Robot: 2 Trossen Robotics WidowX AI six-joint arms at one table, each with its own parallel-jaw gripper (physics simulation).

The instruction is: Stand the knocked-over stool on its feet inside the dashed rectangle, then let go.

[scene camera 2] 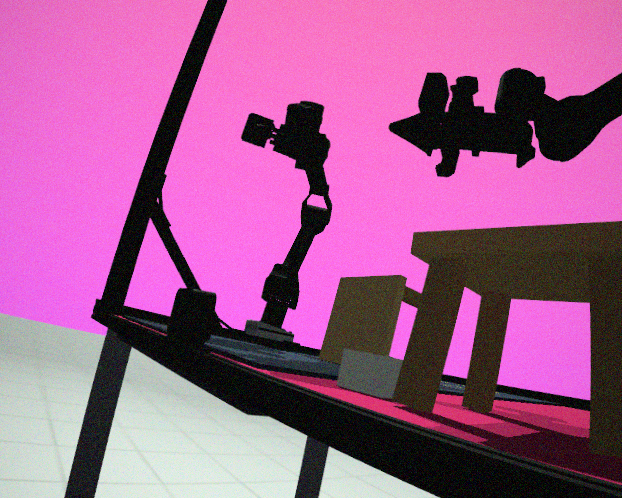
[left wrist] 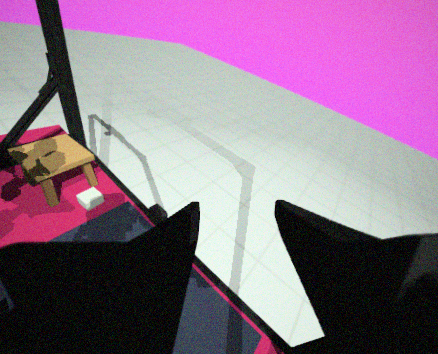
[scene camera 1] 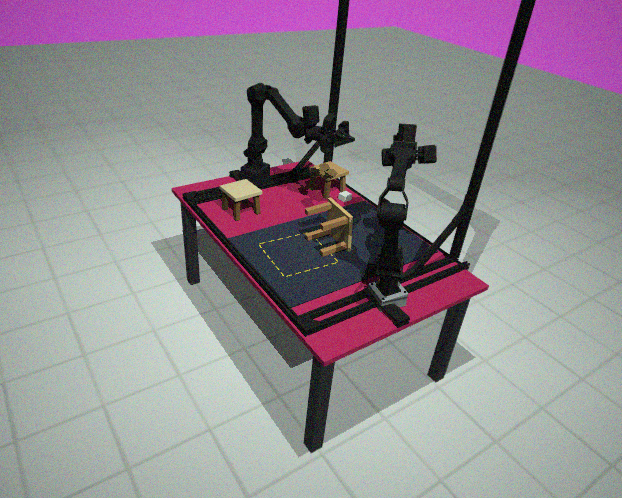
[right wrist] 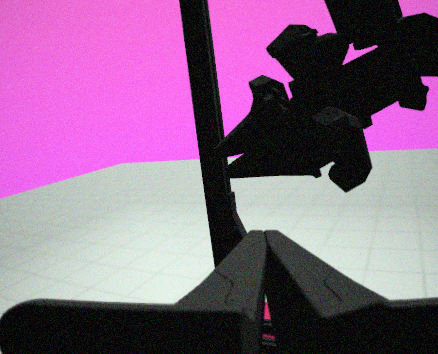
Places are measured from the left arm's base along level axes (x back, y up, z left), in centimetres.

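Pixels of known places: left gripper, fingertip midpoint: (scene camera 2: 266,131) (left wrist: 237,208) (right wrist: 220,163); right gripper, fingertip midpoint: (scene camera 2: 389,127) (scene camera 1: 354,139) (right wrist: 262,243); left arm's base, link origin: (scene camera 2: 270,326) (scene camera 1: 388,288); right arm's base, link origin: (scene camera 1: 255,165).
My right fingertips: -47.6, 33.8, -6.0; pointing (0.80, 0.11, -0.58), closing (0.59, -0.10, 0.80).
For each thing: its middle in the pictures, then the offset to it from my right fingertips, as dx, dy, dz. "spot": a spot on its surface instead.
- knocked-over wooden stool, body centre: (scene camera 2: 381,329) (scene camera 1: 327,228) +10.7, -31.0, +12.8
- dashed yellow rectangle, surface spot: (scene camera 1: 286,276) spot: +25.9, -38.5, +34.8
- pale-topped stool, body centre: (scene camera 1: 241,200) -23.6, -33.4, +37.9
- tan stool, body centre: (scene camera 2: 536,341) (left wrist: 58,169) (scene camera 1: 328,180) -32.2, -33.3, -6.6
- white block, body centre: (scene camera 2: 378,374) (left wrist: 90,198) (scene camera 1: 345,196) -22.2, -37.4, -11.3
The knocked-over wooden stool (scene camera 1: 341,224) (scene camera 2: 363,316) lies on its side, its seat upright and its legs pointing left in scene camera 1. Its near legs reach over the right part of the dashed yellow rectangle (scene camera 1: 285,275); the seat is outside it. My right gripper (scene camera 1: 353,139) (scene camera 2: 390,126) (right wrist: 262,243) is shut and empty, high above the table, behind the fallen stool in scene camera 1. My left gripper (left wrist: 237,208) (right wrist: 220,163) is partly open and empty, high up and away from the stool. Its fingers are hard to make out in the scene cameras.
A pale-topped stool (scene camera 1: 239,190) stands at the back left in scene camera 1. A tan stool (scene camera 1: 332,170) (scene camera 2: 519,259) (left wrist: 65,152) stands at the back right, with a white block (scene camera 1: 344,196) (scene camera 2: 368,373) (left wrist: 90,198) near it. Black frame posts (scene camera 1: 337,77) rise at the table's edge.
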